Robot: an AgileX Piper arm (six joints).
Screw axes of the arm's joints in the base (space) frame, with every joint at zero. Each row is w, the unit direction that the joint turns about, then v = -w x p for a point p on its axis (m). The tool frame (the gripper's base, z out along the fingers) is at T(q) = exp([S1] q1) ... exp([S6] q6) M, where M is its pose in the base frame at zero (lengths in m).
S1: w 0 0 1 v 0.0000 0.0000 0.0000
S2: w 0 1 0 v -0.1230 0.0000 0.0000
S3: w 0 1 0 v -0.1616 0.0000 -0.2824
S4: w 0.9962 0 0.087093 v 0.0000 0.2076 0.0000
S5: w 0 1 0 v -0.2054 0.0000 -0.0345
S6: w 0.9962 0 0.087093 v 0.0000 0.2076 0.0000
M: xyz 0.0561 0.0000 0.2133 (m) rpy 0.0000 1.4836 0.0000 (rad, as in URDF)
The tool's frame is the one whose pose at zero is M.
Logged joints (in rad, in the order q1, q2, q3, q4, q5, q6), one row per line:
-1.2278 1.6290 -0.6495 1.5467 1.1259 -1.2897
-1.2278 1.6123 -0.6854 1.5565 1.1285 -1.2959
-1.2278 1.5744 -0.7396 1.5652 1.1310 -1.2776
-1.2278 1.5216 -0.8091 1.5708 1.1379 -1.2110
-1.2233 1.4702 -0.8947 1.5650 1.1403 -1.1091
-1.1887 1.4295 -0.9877 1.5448 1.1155 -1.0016
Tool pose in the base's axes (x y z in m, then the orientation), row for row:
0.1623 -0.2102 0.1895 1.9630 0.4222 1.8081
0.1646 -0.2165 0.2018 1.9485 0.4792 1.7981
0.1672 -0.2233 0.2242 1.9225 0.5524 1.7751
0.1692 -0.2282 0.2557 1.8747 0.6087 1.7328
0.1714 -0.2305 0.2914 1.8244 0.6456 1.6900
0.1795 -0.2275 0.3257 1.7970 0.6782 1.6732
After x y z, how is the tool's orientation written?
As angles about the fixed x, y, z axes (roll, pitch, yaw), in radians.
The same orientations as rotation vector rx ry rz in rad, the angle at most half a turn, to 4 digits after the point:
1.0063 1.7396 0.7815
0.9600 1.7270 0.7397
0.9033 1.7022 0.6854
0.8588 1.6590 0.6484
0.8266 1.6173 0.6274
0.7938 1.6003 0.6099

